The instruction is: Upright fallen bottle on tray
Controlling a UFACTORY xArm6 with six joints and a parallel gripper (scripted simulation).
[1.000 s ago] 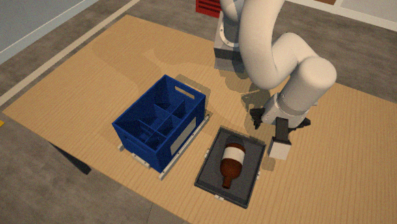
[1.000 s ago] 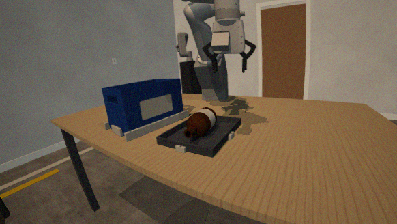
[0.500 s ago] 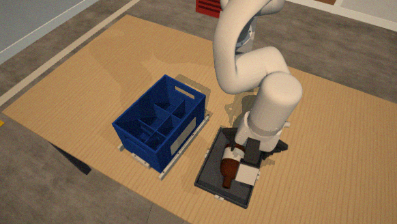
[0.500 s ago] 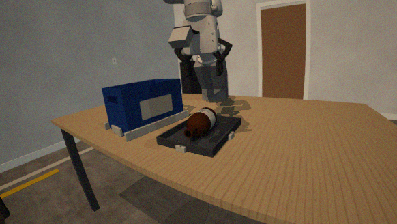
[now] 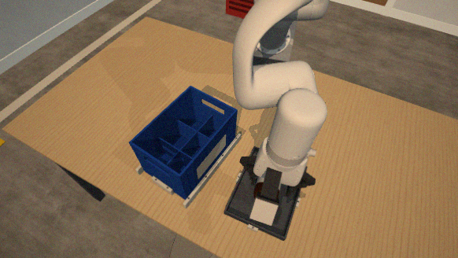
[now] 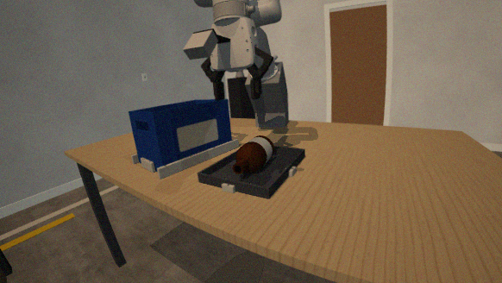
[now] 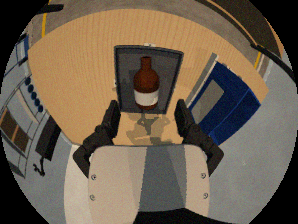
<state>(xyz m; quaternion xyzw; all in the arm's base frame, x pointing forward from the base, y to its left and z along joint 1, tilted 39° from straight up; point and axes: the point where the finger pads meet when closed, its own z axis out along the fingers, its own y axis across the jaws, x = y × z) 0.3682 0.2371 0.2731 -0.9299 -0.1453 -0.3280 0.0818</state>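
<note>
The brown bottle lies 4 cm behind my hand, 2 cm to the right of it and 16 cm below it. Round my hand: tray: 7 cm behind, 2 cm to the right, 19 cm below; then blue crate: 1 cm ahead, 30 cm to the right, 12 cm below.
</note>
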